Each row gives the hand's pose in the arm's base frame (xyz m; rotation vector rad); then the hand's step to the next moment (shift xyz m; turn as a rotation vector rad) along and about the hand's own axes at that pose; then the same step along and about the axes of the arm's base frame.
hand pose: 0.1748 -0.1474 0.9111 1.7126 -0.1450 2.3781
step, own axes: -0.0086 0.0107 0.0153 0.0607 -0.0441 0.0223
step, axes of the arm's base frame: 0.0144 -0.0144 -0.0028 0.0120 0.0452 0.0628
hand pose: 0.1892 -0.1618 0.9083 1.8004 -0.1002 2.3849
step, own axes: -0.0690 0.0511 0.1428 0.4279 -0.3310 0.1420
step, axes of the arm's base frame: 0.1459 -0.0765 -0.0248 0.0737 0.3404 0.4376
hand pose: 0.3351 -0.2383 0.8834 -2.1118 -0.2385 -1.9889
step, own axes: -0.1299 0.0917 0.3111 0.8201 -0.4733 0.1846
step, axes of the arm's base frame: 0.3151 0.0030 -0.1508 0.1012 0.4735 0.8344
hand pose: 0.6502 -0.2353 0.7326 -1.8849 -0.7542 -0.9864
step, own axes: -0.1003 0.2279 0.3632 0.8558 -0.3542 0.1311
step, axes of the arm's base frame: 0.2529 0.2066 -0.2954 0.1958 0.3766 0.8336
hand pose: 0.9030 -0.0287 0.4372 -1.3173 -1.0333 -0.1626
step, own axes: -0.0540 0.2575 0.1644 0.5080 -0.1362 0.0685
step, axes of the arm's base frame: 0.0450 0.1945 -0.2375 0.1678 0.2386 0.4430
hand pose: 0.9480 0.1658 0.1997 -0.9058 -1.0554 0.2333
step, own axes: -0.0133 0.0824 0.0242 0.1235 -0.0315 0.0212
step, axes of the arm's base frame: -0.0070 0.0572 -0.0650 0.0374 0.0614 0.1073
